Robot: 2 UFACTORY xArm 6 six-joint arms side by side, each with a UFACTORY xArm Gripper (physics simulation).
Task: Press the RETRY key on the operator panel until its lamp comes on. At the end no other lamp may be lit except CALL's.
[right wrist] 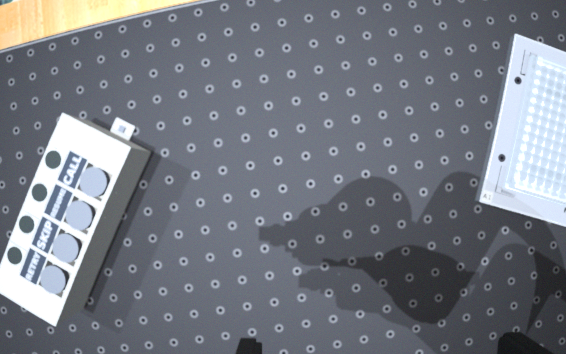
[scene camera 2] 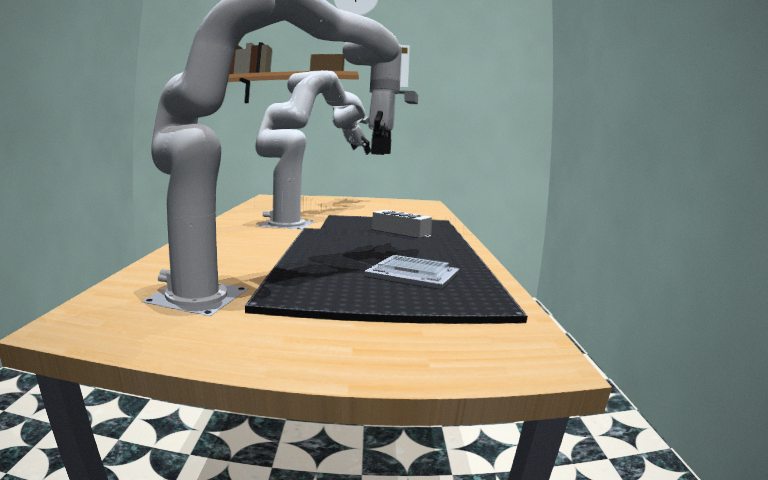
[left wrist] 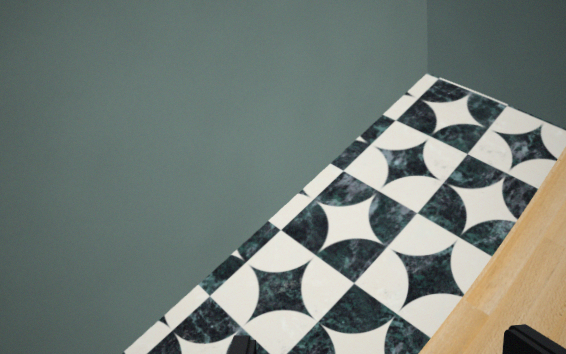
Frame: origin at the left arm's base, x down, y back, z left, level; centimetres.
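Where they show: left gripper, fingertip midpoint: (scene camera 2: 362, 150); right gripper, fingertip midpoint: (scene camera 2: 381, 154); left arm's base at its link origin: (scene camera 2: 286, 223); right arm's base at its link origin: (scene camera 2: 195, 295).
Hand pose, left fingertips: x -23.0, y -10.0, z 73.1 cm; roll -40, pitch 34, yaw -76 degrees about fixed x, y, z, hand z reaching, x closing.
Each offset is from my left fingertips to the top centre of the thing. "spot": to the spot under its first point. Level surfaces: height alone.
The operator panel @[dz -79.2, dx +16.1, dy -28.8 cm] (scene camera 2: 400, 225) (right wrist: 100, 145) is a white-topped box on the dark mat, at the left of the right wrist view. Its round grey keys are RETRY @[dz -78.9, dx +16.1, dy -24.0 cm] (right wrist: 54, 279), SKIP @[dz -80.2, dx +16.1, dy -26.7 cm] (right wrist: 66, 247), RESUME @[dz -81.5, dx +16.1, dy -29.4 cm] (right wrist: 80, 215) and CALL @[dz -82.8, dx +16.1, dy -32.1 cm] (right wrist: 94, 181). The RETRY lamp @[dz -75.1, dx +16.3, dy -25.8 cm] (right wrist: 15, 255), SKIP lamp @[dz -76.4, dx +16.3, dy -28.5 cm] (right wrist: 26, 224), RESUME lamp @[dz -77.7, dx +16.3, dy -31.2 cm] (right wrist: 39, 192) and CALL lamp @[dz -79.0, dx +16.3, dy -33.9 cm] (right wrist: 53, 160) all look dark. My right gripper (scene camera 2: 381, 151) (right wrist: 382, 346) is open, high above the mat, with the panel off to one side. My left gripper (scene camera 2: 360, 150) (left wrist: 382, 344) is open in the air, over the far part of the table.
A pale plate with a clear ribbed block @[dz -123.5, dx +19.1, dy -36.5 cm] (scene camera 2: 412, 268) (right wrist: 545, 135) lies on the perforated mat @[dx +21.7 cm] (scene camera 2: 339, 300) (right wrist: 300, 165), nearer the camera than the panel. A small white tab @[spot: dz -83.3, dx +21.2, dy -36.9 cm] (right wrist: 122, 129) adjoins the panel's CALL end. Arm shadows fall on the mat. The shelf (scene camera 2: 288, 75) holds books.
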